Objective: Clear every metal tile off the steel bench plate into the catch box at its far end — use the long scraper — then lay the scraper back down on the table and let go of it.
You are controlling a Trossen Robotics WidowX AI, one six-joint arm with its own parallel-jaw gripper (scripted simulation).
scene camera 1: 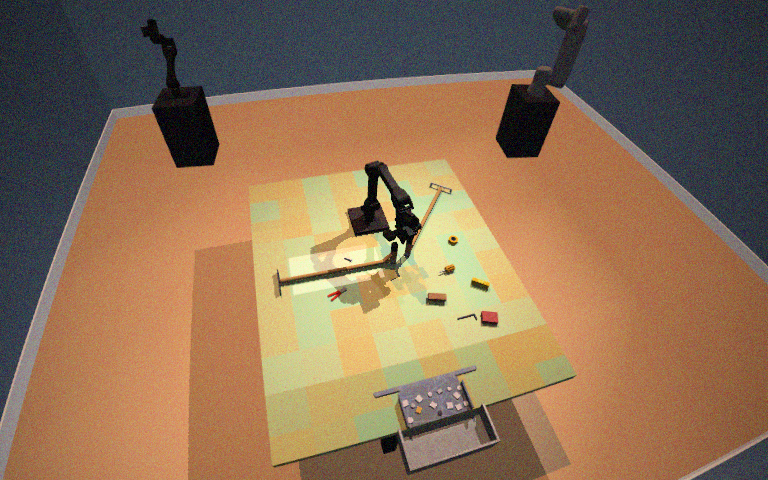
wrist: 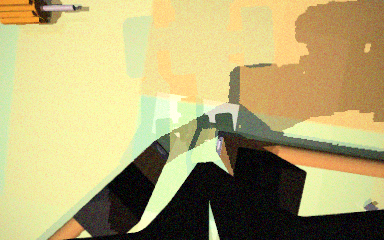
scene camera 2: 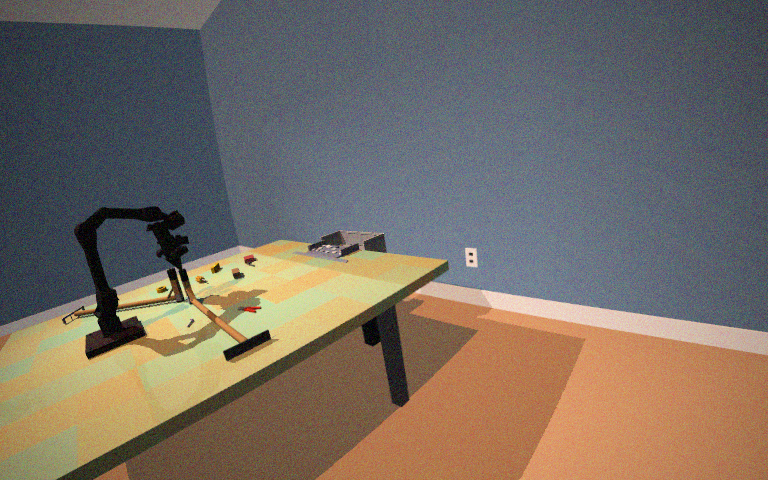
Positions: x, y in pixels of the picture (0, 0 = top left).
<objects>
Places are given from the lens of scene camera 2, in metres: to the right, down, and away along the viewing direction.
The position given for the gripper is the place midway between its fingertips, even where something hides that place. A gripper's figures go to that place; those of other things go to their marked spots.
gripper (scene camera 2: 181, 269): -0.83, 0.12, 1.22
long scraper (scene camera 2: 245, 344): -0.37, 0.28, 0.81
shorter scraper (scene camera 2: 172, 274): -0.87, 0.14, 1.22
The marked spots on the long scraper and the shorter scraper are 0.66 m apart.
</objects>
